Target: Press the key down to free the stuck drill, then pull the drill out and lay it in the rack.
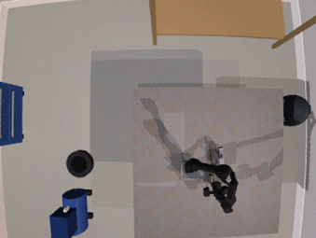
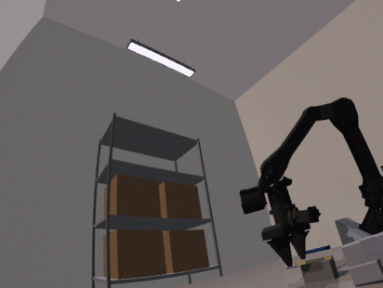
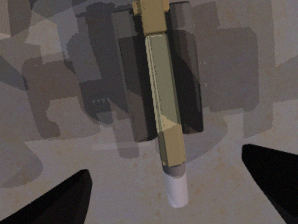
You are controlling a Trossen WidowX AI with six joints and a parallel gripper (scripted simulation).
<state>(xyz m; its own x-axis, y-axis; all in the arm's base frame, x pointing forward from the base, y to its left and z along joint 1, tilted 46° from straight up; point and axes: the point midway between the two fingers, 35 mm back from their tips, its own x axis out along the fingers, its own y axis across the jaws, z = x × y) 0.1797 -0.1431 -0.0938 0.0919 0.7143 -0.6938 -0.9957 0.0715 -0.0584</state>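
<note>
My gripper tip is now 30 mm to the right of the drill. From my gripper tip the other things lie so: dark grey block: 80 mm ahead, 220 mm to the left; blue-grey key: 80 mm ahead, 250 mm to the left, 10 mm above; rack: 50 mm to the left, 30 mm below.
</note>
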